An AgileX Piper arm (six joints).
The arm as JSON. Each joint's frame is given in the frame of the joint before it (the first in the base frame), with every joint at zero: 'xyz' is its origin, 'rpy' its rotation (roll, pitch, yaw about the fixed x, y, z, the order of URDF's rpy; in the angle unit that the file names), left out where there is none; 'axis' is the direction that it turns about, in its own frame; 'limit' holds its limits. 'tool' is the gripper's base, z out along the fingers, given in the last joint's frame.
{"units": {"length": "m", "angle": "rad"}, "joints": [
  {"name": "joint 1", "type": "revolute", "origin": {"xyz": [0.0, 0.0, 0.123], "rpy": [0.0, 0.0, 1.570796]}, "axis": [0.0, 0.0, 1.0], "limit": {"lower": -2.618, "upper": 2.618}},
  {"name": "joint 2", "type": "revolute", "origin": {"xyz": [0.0, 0.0, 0.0], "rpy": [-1.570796, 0.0, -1.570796]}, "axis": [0.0, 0.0, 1.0], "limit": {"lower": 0.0, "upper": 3.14}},
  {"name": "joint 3", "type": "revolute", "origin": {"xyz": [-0.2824, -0.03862, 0.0]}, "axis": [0.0, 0.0, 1.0], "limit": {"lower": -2.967, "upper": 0.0}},
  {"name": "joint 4", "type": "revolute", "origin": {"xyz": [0.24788, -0.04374, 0.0], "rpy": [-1.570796, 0.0, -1.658]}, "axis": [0.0, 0.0, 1.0], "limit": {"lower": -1.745, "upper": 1.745}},
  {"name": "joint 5", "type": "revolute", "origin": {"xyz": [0.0, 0.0, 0.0], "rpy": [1.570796, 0.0, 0.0]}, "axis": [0.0, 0.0, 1.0], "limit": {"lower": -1.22, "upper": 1.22}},
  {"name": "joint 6", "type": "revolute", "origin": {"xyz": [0.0, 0.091, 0.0], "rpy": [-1.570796, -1.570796, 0.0]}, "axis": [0.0, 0.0, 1.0], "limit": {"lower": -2.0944, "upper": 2.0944}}
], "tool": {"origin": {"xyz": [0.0, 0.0, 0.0], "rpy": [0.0, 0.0, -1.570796]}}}
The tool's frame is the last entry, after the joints.
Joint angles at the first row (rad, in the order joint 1, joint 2, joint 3, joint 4, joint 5, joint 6):
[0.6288 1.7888 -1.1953 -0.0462 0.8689 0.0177]
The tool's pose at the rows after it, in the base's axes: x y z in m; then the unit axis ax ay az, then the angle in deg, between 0 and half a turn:
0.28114 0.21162 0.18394 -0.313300 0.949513 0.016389 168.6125
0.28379 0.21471 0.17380 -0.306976 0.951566 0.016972 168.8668
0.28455 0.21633 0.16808 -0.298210 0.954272 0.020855 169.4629
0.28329 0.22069 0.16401 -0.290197 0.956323 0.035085 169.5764
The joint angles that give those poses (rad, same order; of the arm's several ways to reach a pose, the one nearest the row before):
[0.6541 1.8278 -1.1866 -0.0470 0.8189 0.0454]
[0.6563 1.8577 -1.1866 -0.0470 0.7930 0.0619]
[0.6563 1.8741 -1.1866 -0.0347 0.7838 0.0728]
[0.6618 1.8843 -1.1834 0.0000 0.7621 0.0726]

